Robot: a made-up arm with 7 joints. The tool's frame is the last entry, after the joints.
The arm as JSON. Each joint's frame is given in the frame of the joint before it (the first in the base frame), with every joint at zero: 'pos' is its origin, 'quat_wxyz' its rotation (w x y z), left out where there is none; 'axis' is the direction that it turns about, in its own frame. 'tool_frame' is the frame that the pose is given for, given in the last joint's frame.
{
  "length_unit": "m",
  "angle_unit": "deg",
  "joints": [
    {
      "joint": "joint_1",
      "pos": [
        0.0,
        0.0,
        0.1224
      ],
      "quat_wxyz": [
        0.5,
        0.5,
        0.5,
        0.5
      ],
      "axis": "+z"
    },
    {
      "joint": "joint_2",
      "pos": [
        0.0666,
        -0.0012,
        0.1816
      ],
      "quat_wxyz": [
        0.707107,
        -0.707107,
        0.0,
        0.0
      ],
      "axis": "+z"
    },
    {
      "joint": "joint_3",
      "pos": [
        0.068,
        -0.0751,
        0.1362
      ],
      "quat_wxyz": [
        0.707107,
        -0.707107,
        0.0,
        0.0
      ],
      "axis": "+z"
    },
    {
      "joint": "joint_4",
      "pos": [
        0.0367,
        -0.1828,
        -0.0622
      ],
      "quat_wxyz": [
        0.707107,
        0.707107,
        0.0,
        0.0
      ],
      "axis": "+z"
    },
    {
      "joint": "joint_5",
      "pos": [
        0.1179,
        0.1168,
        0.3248
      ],
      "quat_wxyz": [
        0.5,
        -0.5,
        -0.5,
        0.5
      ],
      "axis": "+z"
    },
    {
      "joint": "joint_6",
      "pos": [
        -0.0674,
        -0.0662,
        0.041
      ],
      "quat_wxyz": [
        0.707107,
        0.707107,
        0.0,
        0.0
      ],
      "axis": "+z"
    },
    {
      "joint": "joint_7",
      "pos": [
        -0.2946,
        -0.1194,
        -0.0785
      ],
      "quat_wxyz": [
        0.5,
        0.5,
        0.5,
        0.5
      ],
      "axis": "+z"
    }
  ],
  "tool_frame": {
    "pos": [
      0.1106,
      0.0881,
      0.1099
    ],
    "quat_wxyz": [
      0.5,
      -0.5,
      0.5,
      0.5
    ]
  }
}
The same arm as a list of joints. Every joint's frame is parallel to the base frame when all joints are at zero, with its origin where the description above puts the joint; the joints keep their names.
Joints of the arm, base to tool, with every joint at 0 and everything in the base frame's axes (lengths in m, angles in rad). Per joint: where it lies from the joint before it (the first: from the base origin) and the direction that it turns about. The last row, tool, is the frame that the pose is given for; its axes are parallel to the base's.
joint_1: axis +x xyz 0 0 0.1224
joint_2: axis +z xyz 0.1816 0.0666 -0.0012
joint_3: axis -x xyz 0.0751 0.068 0.1362
joint_4: axis +z xyz 0.0622 0.0367 0.1828
joint_5: axis -y xyz -0.1168 0.1179 0.3248
joint_6: axis +z xyz 0.0674 -0.041 0.0662
joint_7: axis -x xyz 0.2946 0.1194 -0.0785
tool: xyz -0.1099 -0.1106 0.0881

